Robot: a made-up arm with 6 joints. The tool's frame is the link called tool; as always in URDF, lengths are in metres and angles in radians.
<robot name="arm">
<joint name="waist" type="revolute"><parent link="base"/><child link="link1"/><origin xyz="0.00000 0.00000 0.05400" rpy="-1.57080 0.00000 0.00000"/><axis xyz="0 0 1"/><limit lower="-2.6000" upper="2.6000" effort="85" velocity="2.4"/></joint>
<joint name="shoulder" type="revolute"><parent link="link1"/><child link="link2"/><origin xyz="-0.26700 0.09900 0.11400" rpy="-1.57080 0.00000 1.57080"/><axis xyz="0 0 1"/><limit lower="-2.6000" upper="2.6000" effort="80" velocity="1.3"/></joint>
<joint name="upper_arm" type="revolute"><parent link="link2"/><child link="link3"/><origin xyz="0.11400 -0.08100 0.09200" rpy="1.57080 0.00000 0.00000"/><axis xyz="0 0 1"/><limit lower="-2.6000" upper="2.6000" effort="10" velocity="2.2"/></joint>
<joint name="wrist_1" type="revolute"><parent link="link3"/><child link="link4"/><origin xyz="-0.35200 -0.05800 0.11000" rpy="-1.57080 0.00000 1.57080"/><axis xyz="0 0 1"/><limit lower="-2.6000" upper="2.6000" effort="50" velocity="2.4"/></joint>
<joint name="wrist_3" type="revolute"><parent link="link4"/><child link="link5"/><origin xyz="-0.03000 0.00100 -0.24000" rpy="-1.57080 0.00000 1.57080"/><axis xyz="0 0 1"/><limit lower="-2.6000" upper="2.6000" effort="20" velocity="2.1"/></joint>
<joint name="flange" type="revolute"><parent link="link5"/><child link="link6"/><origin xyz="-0.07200 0.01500 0.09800" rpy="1.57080 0.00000 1.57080"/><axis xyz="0 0 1"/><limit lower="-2.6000" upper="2.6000" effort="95" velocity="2.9"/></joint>
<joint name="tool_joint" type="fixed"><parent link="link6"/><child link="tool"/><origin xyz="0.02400 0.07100 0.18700" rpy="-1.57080 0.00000 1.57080"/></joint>
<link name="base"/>
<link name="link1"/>
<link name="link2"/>
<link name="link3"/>
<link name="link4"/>
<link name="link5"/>
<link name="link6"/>
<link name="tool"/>
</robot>
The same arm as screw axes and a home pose.
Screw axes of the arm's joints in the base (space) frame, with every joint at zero. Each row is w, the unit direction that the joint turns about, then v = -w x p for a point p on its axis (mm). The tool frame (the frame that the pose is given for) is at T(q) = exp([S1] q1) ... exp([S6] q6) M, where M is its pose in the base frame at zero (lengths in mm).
S1: w 0 1 0 v -54 0 0
S2: w -1 0 0 v 0 45 114
S3: w 0 1 0 v 159 0 -359
S4: w 0 0 1 v 305 301 0
S5: w 1 0 0 v 0 -47 -304
S6: w 0 -1 0 v -62 0 173
M: xyz -102 189 -86 (mm) quaternion w x y z 1 0 0.000004 0
Joint limits (deg, base to tool): -148.97..148.97 -148.97..148.97 -148.97..148.97 -148.97..148.97 -148.97..148.97 -148.97..148.97

